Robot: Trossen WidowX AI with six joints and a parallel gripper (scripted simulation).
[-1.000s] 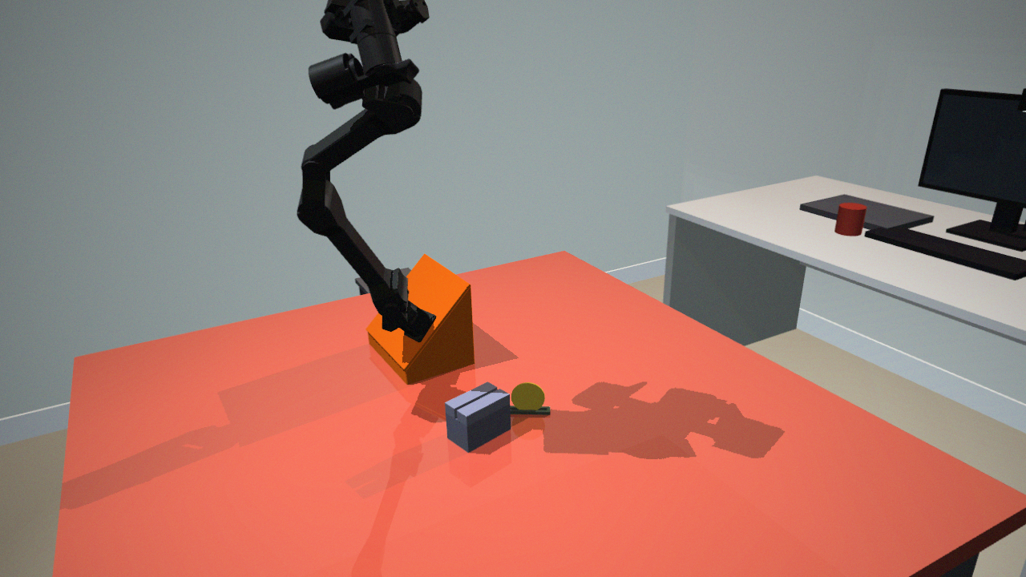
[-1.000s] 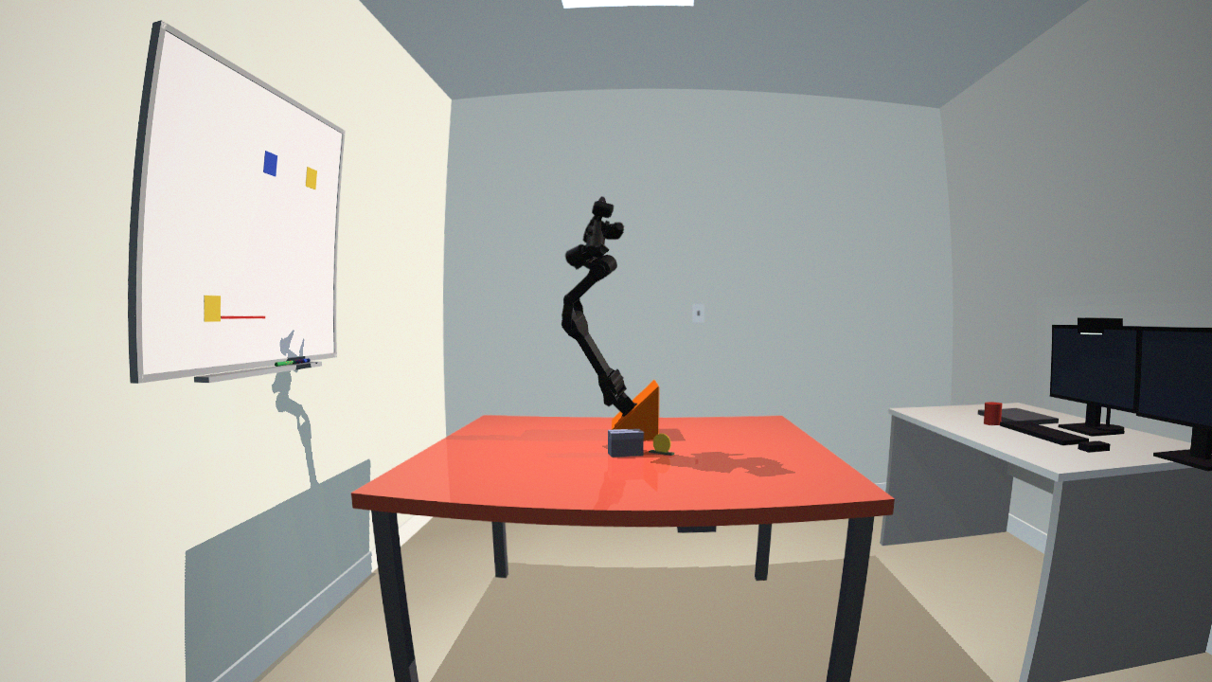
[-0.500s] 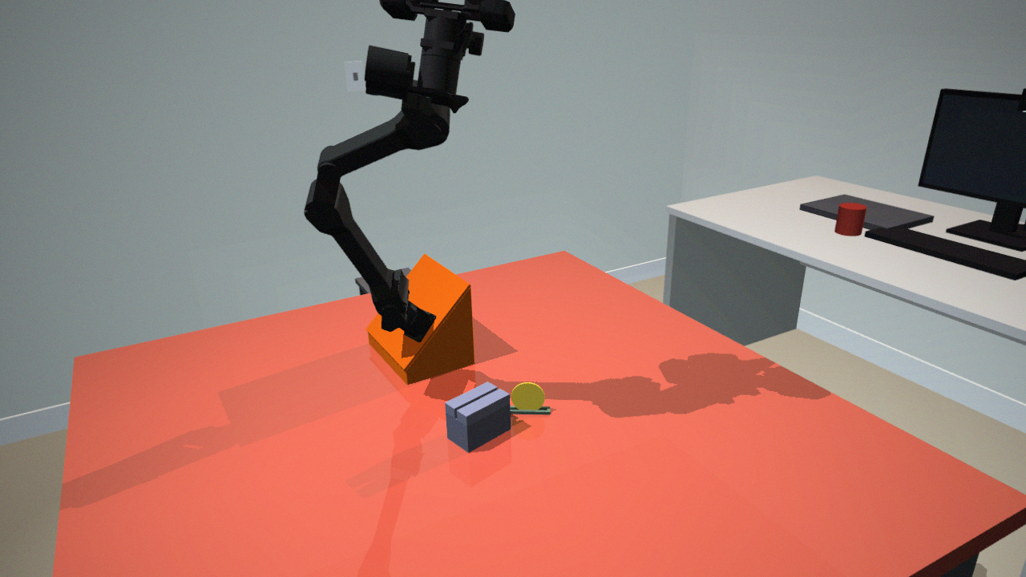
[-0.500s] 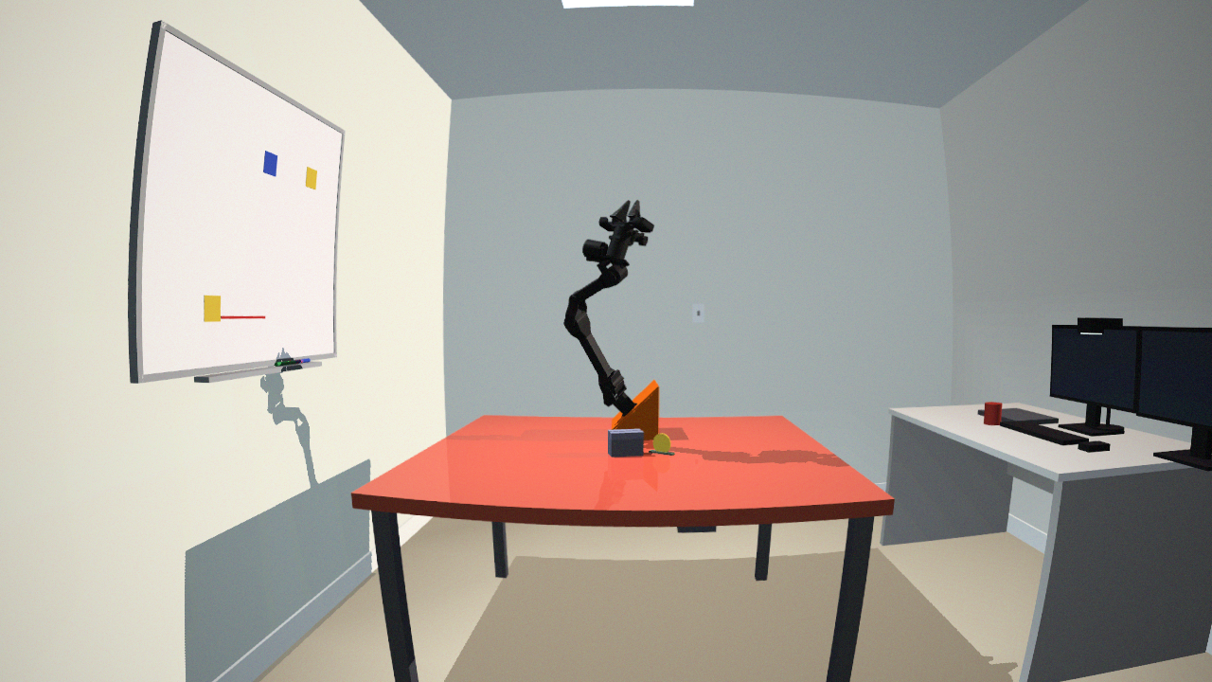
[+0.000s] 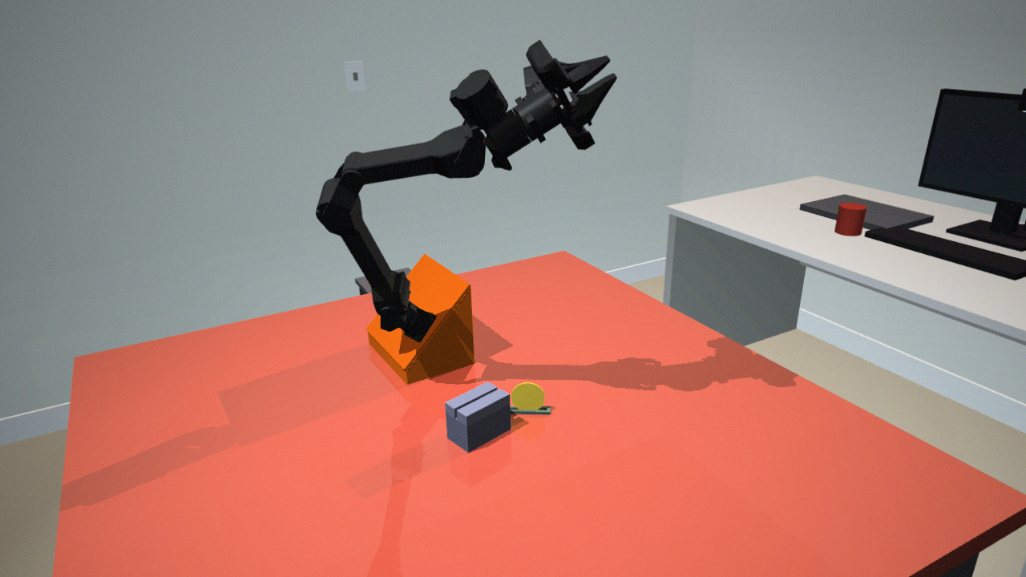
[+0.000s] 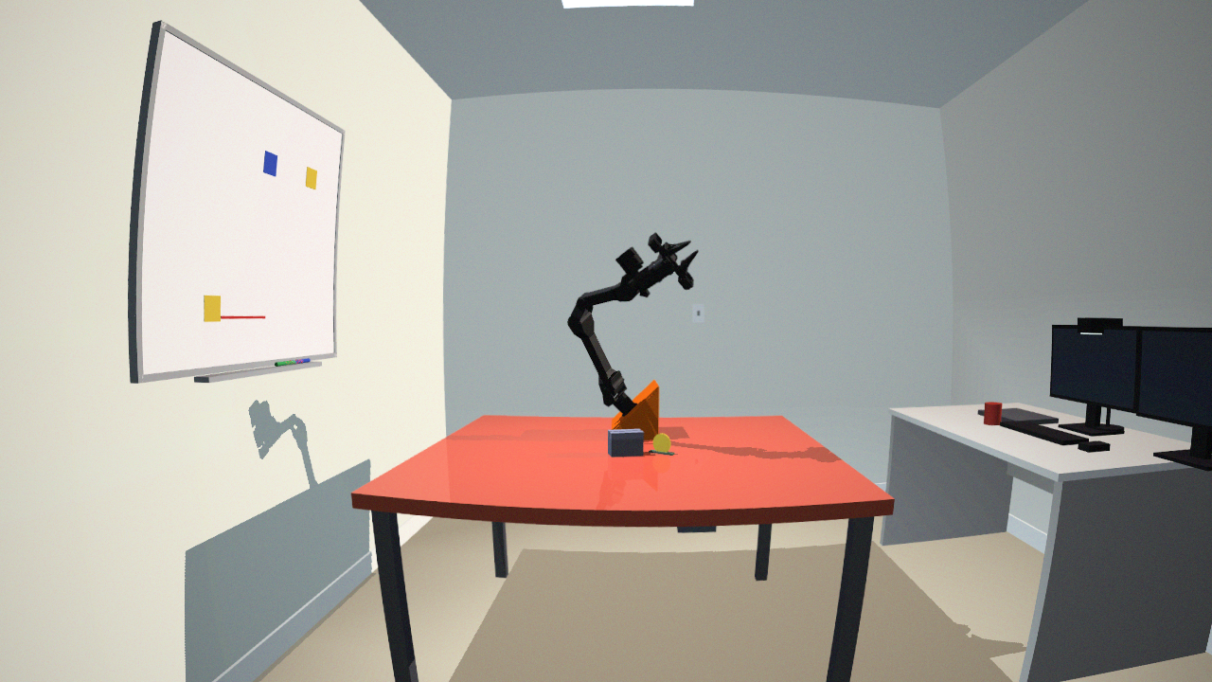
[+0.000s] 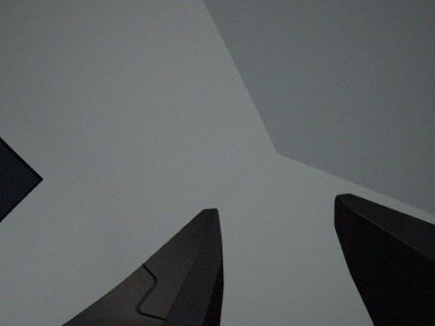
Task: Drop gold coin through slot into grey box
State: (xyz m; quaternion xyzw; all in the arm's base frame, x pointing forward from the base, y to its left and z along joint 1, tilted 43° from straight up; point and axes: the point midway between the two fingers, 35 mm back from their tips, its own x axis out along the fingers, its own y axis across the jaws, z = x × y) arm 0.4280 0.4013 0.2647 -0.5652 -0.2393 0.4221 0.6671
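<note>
Now: gripper tip 600 mm above the gold coin, 120 mm past it and 70 mm to the left of it.
</note>
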